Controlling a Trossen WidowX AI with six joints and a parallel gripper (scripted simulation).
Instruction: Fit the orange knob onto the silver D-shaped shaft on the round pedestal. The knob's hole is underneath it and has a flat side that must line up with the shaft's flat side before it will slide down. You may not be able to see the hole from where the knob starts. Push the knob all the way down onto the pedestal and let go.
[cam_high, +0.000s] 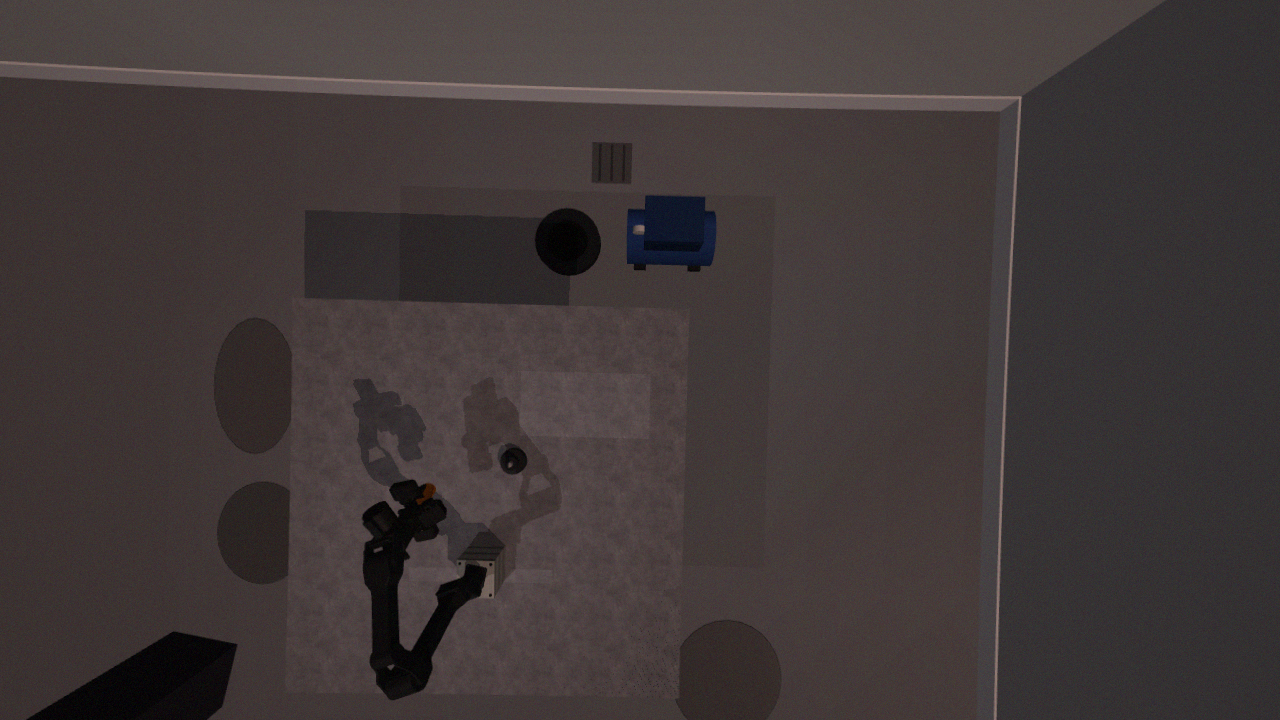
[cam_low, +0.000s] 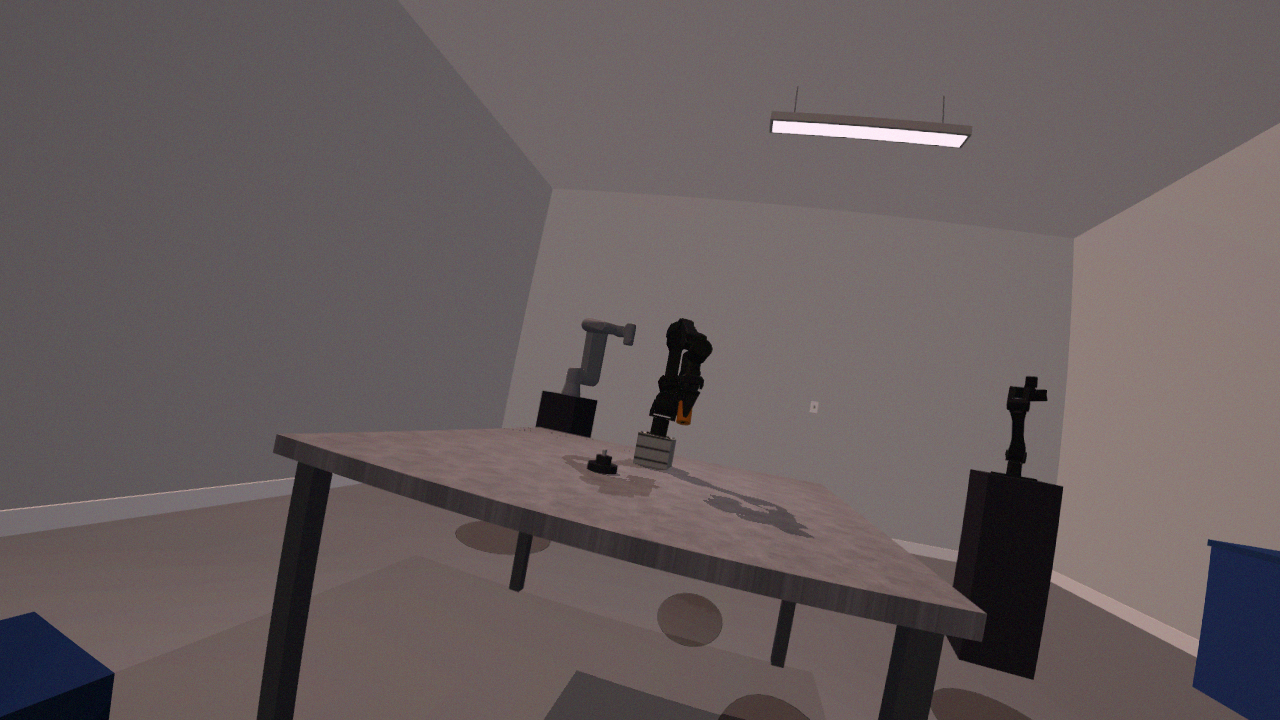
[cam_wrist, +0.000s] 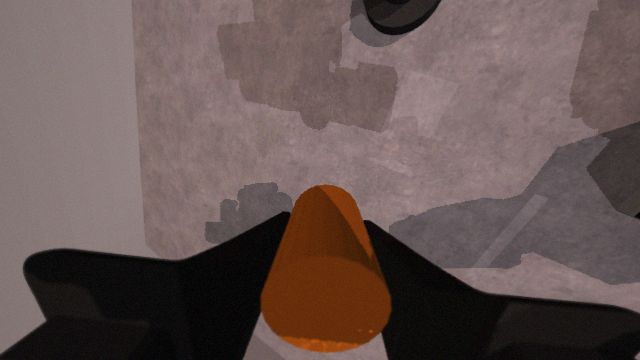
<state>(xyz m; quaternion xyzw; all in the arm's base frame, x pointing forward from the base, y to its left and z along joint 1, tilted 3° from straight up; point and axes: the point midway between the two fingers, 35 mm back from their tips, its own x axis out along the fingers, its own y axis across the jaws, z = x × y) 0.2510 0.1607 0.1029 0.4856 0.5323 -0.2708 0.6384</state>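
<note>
Right now my gripper tip is 30 mm below the orange knob and 10 mm past it. From my gripper tip the other things lie so: round pedestal 180 mm to the right, 150 mm below, 80 mm ahead.
</note>
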